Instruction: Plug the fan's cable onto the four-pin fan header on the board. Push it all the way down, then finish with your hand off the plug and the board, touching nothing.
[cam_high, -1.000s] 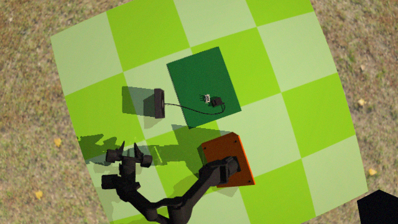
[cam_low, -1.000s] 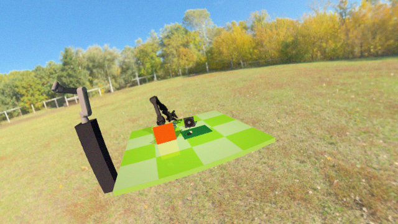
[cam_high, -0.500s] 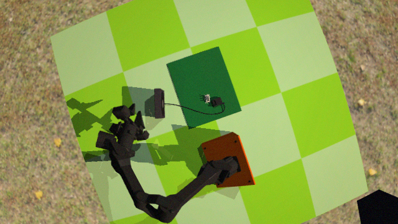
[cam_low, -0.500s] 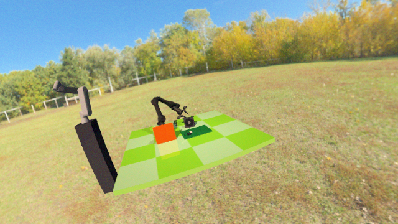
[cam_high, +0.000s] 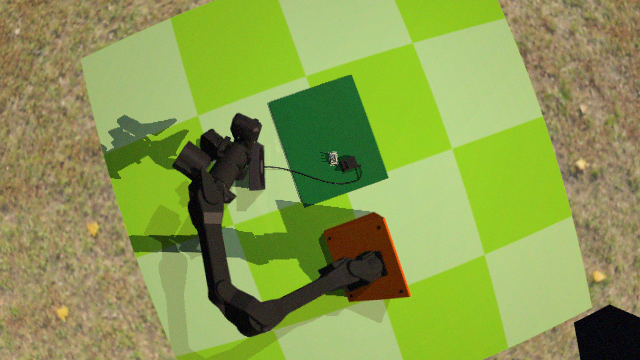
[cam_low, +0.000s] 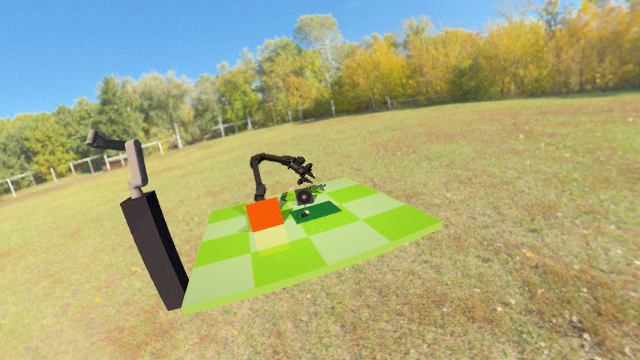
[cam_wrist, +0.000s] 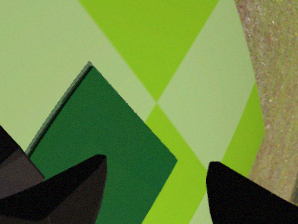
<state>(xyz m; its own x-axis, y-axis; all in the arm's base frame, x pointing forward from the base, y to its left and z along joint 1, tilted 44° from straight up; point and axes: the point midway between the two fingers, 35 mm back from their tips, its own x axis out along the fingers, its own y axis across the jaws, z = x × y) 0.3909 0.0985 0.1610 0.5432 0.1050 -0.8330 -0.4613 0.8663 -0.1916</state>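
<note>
Now: the black fan plug 150 mm behind my gripper tip, 190 mm to the right of it and 150 mm below it. From my gripper tip the other things lie so: black fan 90 mm behind, 30 mm to the left, 110 mm below; then light-coloured header 130 mm behind, 160 mm to the right, 170 mm below; then board 70 mm behind, 160 mm to the right, 180 mm below.
</note>
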